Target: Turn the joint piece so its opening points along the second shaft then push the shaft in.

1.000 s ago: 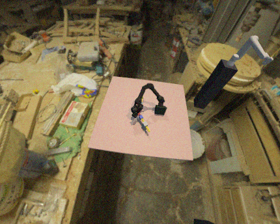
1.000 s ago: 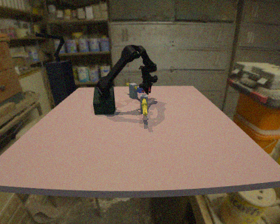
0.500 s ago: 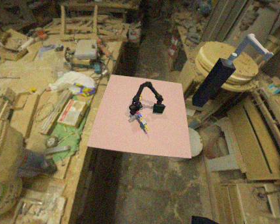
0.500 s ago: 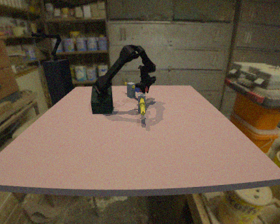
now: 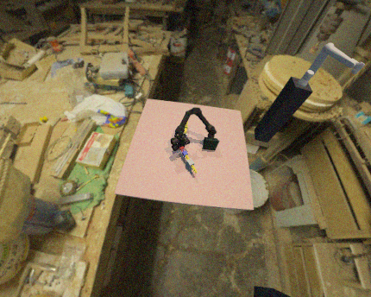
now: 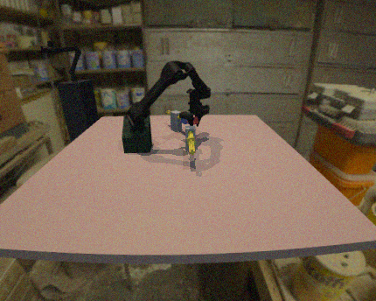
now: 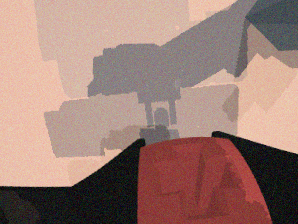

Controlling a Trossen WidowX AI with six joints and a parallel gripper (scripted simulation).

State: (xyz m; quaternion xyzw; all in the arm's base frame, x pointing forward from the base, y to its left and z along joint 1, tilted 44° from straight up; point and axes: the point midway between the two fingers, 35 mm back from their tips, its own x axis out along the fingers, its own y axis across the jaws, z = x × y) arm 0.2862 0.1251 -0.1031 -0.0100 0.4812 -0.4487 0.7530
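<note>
Now: gripper tip 3 cm below the red joint piece, 1 cm to the right of it and 1 cm past it.
</note>
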